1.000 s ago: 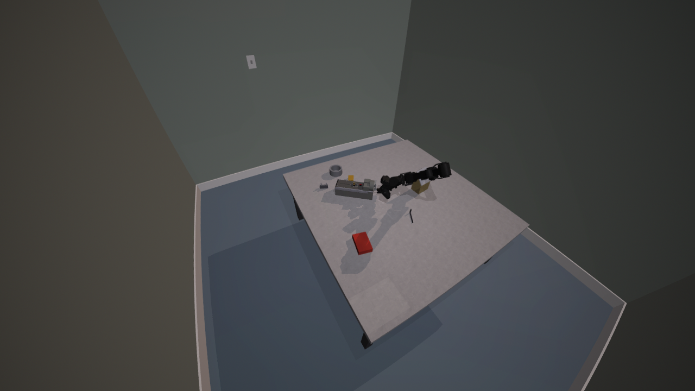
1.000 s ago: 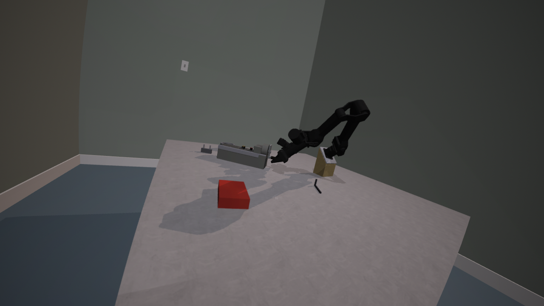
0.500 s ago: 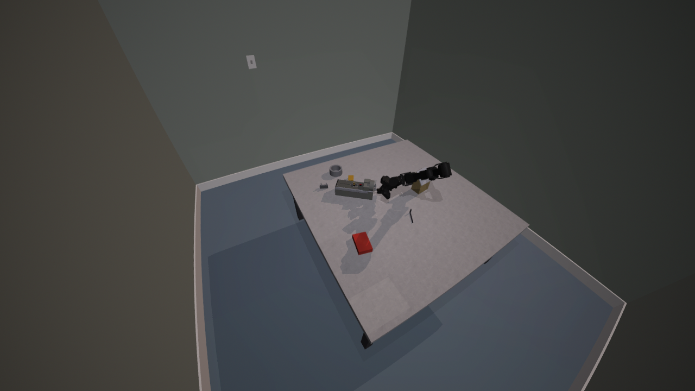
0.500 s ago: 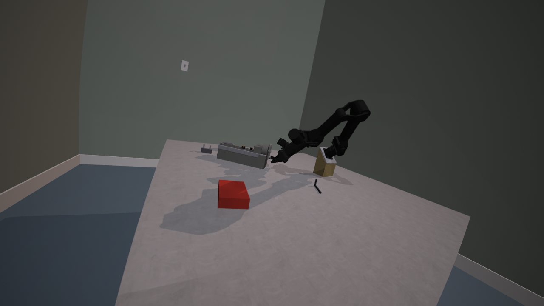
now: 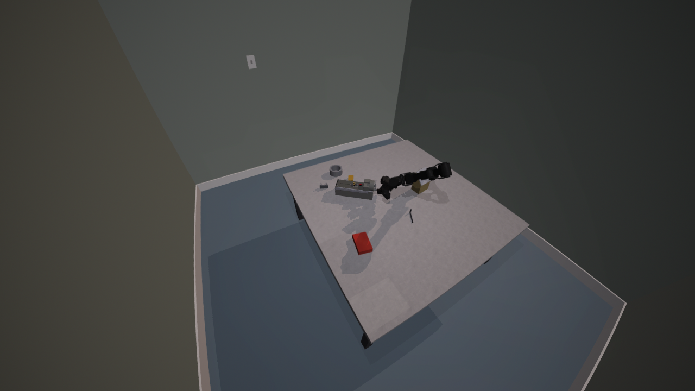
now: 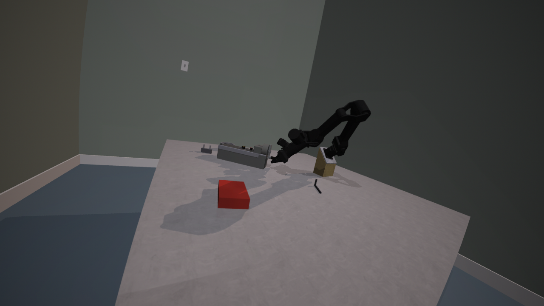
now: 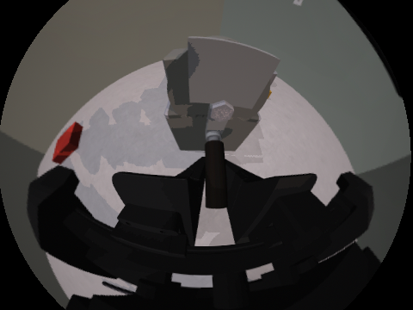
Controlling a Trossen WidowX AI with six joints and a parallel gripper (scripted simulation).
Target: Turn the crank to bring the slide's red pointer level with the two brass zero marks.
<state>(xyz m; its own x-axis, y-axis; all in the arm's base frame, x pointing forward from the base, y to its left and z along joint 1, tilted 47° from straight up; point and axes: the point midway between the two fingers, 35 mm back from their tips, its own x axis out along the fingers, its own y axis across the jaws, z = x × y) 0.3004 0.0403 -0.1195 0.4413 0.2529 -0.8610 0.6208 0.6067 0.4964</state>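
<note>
Right now my gripper tip is 10 cm short of the red pointer, 7 cm to the left of it and 5 cm below it. Round my gripper tip: black crank handle: 2 cm above, 1 cm to the left, 1 cm behind; yellow block: 24 cm to the right, 8 cm ahead, 2 cm below; black bent key: 25 cm to the left, 10 cm behind, 3 cm below.
</note>
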